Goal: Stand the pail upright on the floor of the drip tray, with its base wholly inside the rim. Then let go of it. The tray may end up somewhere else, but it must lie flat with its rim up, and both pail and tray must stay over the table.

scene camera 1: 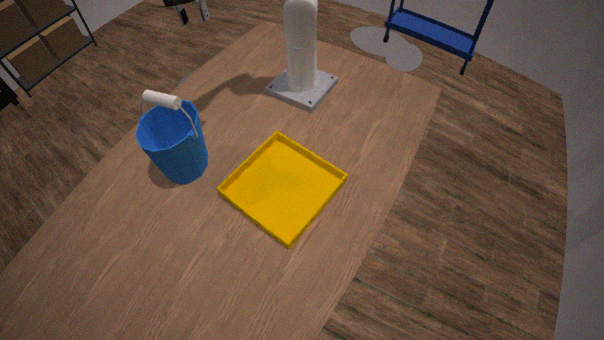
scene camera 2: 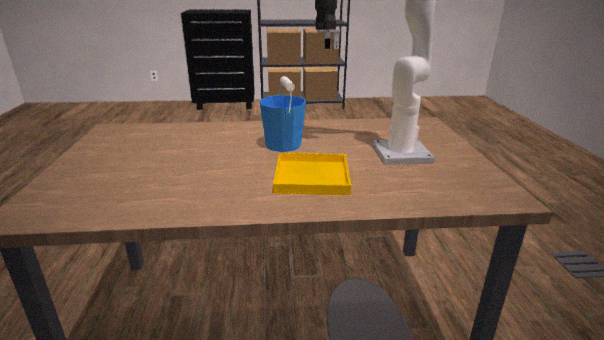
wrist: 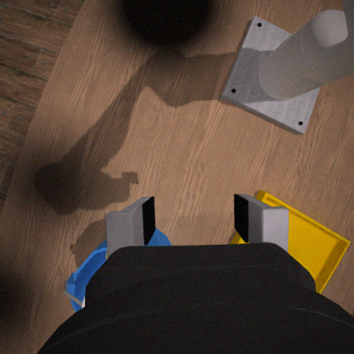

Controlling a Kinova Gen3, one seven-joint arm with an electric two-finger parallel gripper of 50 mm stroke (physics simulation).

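Frame: origin at the arm's base, x ahead, y left, z up, level; millimetres.
Seen in the pictures: gripper, fingertip midpoint: (scene camera 1: pixel 196 21) (scene camera 2: pixel 331 48); arm's base, link origin: (scene camera 1: pixel 301 83) (scene camera 2: pixel 400 148).
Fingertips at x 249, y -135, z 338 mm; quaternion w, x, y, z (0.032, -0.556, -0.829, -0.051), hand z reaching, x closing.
Note:
Offsets run from my fingertips to a thing's top centre. "spot": to the spot under its first point. Level surfaces: height alone.
A blue pail {spot: dx +210, dy +70, dz -241 mm} (scene camera 1: pixel 182 157) (scene camera 2: pixel 283 125) (wrist: pixel 87 272) stands upright on the table, beside the tray and apart from it. Its white handle grip {dx +159, dy -4, dz -106 mm} (scene camera 1: pixel 161 99) (scene camera 2: pixel 286 83) is raised above the rim. The yellow drip tray {dx +103, dy +282, dz -330 mm} (scene camera 1: pixel 282 190) (scene camera 2: pixel 312 172) (wrist: pixel 312 245) lies flat on the table with its rim up. My gripper (scene camera 1: pixel 195 14) (scene camera 2: pixel 331 41) (wrist: pixel 194 212) is open and empty, high above the table and above the pail's height. In the wrist view the gripper body hides much of the pail and part of the tray.
The arm's white column stands on a grey base plate (scene camera 1: pixel 320 92) (scene camera 2: pixel 405 156) (wrist: pixel 240 82) on the table {dz -363 mm} (scene camera 1: pixel 150 240) (scene camera 2: pixel 150 200) (wrist: pixel 185 165). Behind the table, on the floor, are a shelf rack with boxes (scene camera 2: pixel 284 46) and a black cabinet (scene camera 2: pixel 218 62).

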